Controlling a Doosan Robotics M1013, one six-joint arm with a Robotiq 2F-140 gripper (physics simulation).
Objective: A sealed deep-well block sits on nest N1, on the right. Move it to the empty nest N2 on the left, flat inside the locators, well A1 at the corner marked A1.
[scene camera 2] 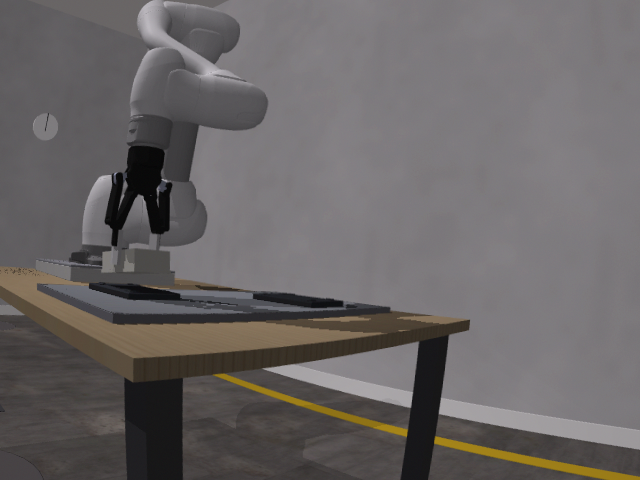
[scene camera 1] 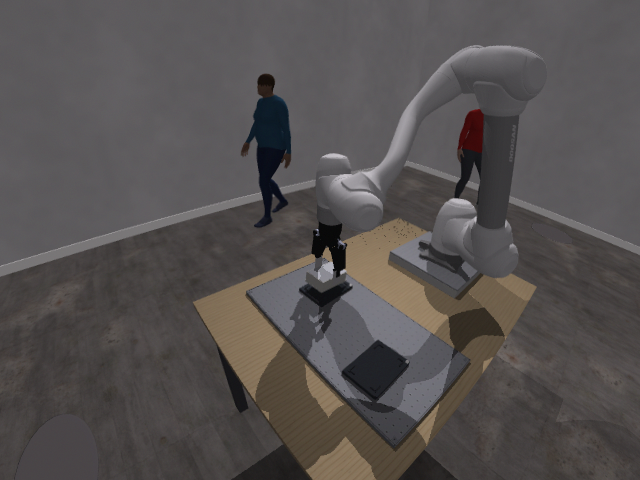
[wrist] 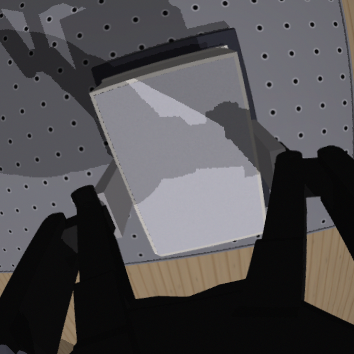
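Where they show: gripper, between the fingertips: (scene camera 1: 326,277) (wrist: 188,154); arm's base, origin of its link: (scene camera 1: 443,256).
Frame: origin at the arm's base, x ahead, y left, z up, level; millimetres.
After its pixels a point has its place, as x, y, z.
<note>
The sealed deep-well block (scene camera 1: 323,280) @(567, -224, 61) (scene camera 2: 149,260) @(577, -265, 43) (wrist: 200,210) @(484, -251, 53), pale with a flat light top, hangs level a little above the dark nest N1 (scene camera 1: 323,298) @(568, -218, -15) (scene camera 2: 134,291) @(578, -297, -14) (wrist: 217,40) @(584, -301, -15); a gap shows under it in the second scene view. My gripper (scene camera 1: 328,268) @(515, -254, 28) (scene camera 2: 135,252) @(515, -254, 28) (wrist: 188,154) @(515, -254, 28) is shut on the block, with one pad on each long side. The nest N2 (scene camera 1: 376,367) @(678, 84, -15) (scene camera 2: 294,299) @(702, 27, -16), a black plate with corner locators, is empty. A small pale mark sits at one of its corners, too small to read. Well A1 is hidden under the seal.
Both nests are on a grey perforated plate (scene camera 1: 310,343) @(736, -116, -27) (scene camera 2: 116,316) @(736, -443, -31) (wrist: 295,65) @(546, -363, -27) on the wooden table (scene camera 1: 242,330) @(851, -309, -40) (scene camera 2: 170,343) @(867, -454, -40). The robot's base plate (scene camera 1: 413,260) @(137, -90, 3) stands at the table's back. A person in blue (scene camera 1: 271,124) and one in red (scene camera 1: 471,131) are beyond the table.
</note>
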